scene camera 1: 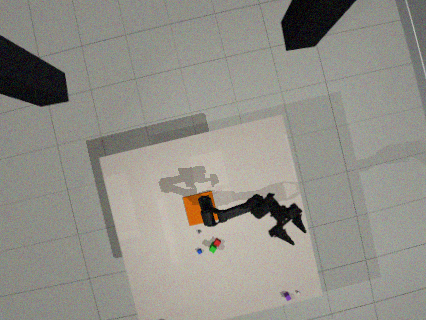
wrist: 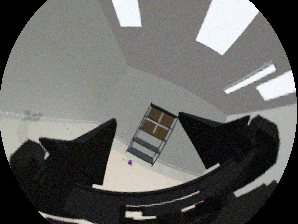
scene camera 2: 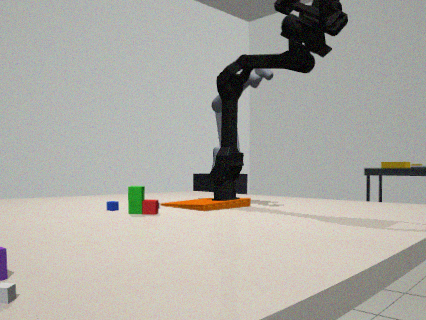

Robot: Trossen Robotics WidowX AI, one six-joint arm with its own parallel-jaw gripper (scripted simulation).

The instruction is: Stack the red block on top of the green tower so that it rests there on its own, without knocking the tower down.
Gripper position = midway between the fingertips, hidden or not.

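Gripper [scene camera 1: 300, 238] [wrist: 148, 118]: open, holds nothing.
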